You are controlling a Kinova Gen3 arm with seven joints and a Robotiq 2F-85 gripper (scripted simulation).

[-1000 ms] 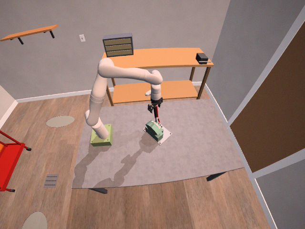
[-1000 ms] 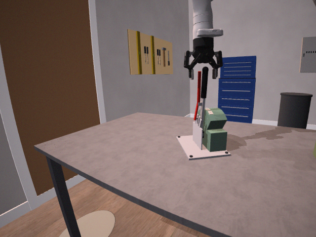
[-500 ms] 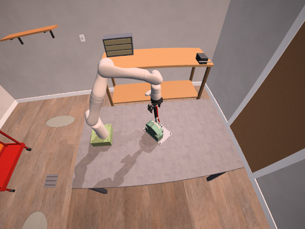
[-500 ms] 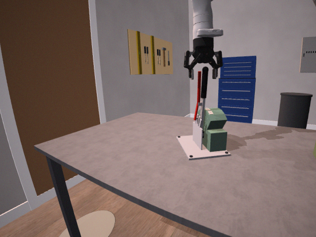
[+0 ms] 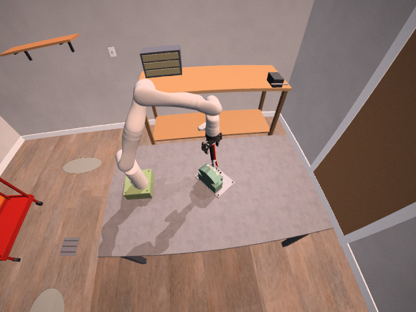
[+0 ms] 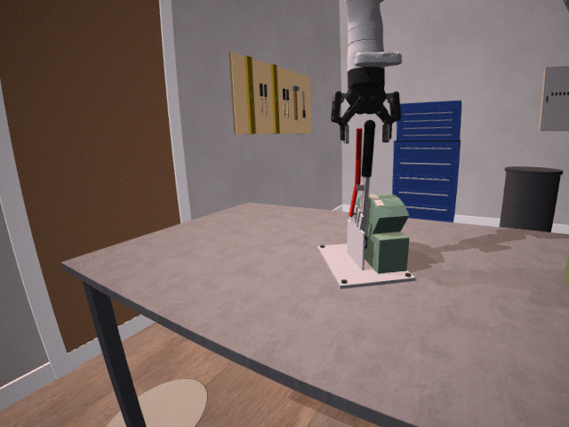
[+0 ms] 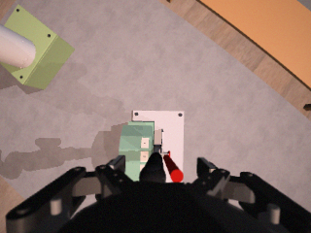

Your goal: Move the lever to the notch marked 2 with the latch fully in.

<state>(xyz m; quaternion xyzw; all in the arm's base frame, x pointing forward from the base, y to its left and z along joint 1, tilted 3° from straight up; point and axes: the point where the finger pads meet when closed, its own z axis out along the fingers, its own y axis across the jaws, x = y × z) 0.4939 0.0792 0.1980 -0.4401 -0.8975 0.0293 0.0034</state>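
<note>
Right now the red bar is 100 mm below my hand, 20 mm ahead of it and 10 mm to the right of it. Round my hand: green lever unit 210 mm below, 40 mm to the right, 20 mm ahead.
</note>
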